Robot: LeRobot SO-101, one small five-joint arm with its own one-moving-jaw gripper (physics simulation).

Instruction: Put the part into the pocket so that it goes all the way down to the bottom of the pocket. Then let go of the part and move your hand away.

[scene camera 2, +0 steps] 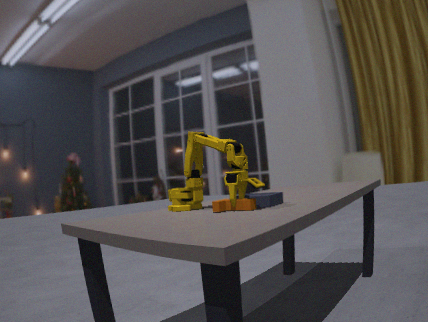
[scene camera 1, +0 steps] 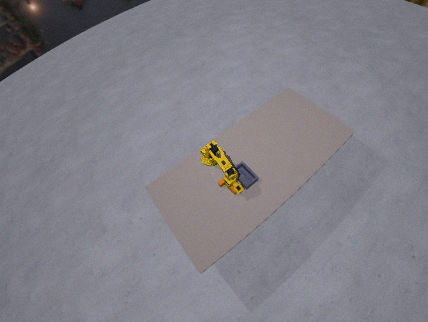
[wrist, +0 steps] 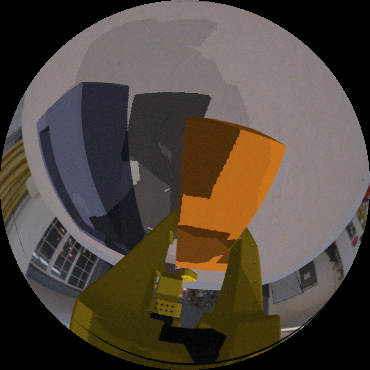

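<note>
The orange part is a long block, held low over the table beside the pocket and outside it. Whether its underside touches the table cannot be told. The blue-grey pocket block is an open-topped box on the table, right of the part in both scene views and left of it in the wrist view. My gripper is shut on the part, with one jaw on each side. The jaws hide some of the part in the scene views.
The tan table top carries the yellow arm, whose base stands near one long edge. Shadows lie on the table between the part and the pocket block in the wrist view.
</note>
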